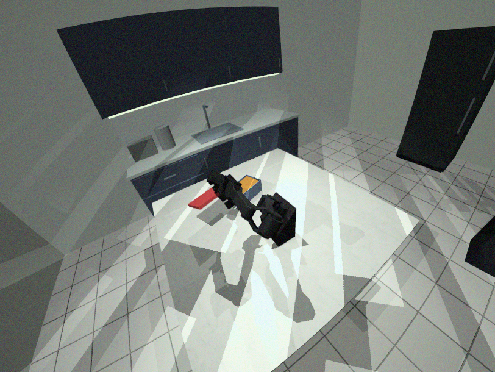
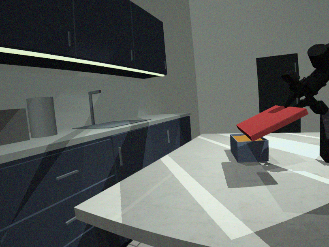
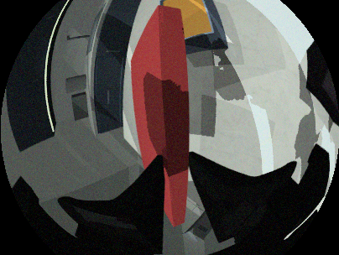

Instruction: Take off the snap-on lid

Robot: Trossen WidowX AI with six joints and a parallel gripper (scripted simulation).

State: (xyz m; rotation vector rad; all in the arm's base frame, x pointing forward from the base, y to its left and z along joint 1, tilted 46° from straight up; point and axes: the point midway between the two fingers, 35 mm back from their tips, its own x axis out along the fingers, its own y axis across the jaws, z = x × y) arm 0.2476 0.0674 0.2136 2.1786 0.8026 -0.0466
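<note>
My gripper tip is now 7 cm short of the red lid, 3 cm above it and 2 cm to the right of it. The rest, counted from my gripper tip: storage box 25 cm to the right, 18 cm below, 14 cm ahead.
</note>
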